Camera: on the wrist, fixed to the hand. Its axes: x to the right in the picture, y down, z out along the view.
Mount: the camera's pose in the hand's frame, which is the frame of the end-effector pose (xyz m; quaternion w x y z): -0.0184 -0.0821 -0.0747 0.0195 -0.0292 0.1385 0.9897
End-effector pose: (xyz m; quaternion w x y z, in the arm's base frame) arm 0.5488 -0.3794 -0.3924 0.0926 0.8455 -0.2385 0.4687
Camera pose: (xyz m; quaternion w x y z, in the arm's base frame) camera 0.5249 -0.2738 -0.3617 0.4044 0.2872 0.8423 -0.2109
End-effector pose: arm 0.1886 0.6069 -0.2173 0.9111 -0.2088 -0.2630 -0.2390
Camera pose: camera 0.1584 0.5095 -0.2649 0.2846 -0.2579 0.3347 0.8605
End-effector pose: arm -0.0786 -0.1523 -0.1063 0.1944 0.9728 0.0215 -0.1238
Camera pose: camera -0.0864 -0.0477 -0.0656 0.1518 0.0517 -0.9319 0.3254
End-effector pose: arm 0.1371 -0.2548 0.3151 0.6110 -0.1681 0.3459 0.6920
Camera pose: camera 0.2055 -0.3182 0.2521 0.7258 -0.2254 -0.2375 -0.6050
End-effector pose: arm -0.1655 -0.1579 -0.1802 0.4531 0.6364 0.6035 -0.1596
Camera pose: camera -0.2702 -0.1233 -0.1577 0.1018 0.6186 -0.5507 0.5511
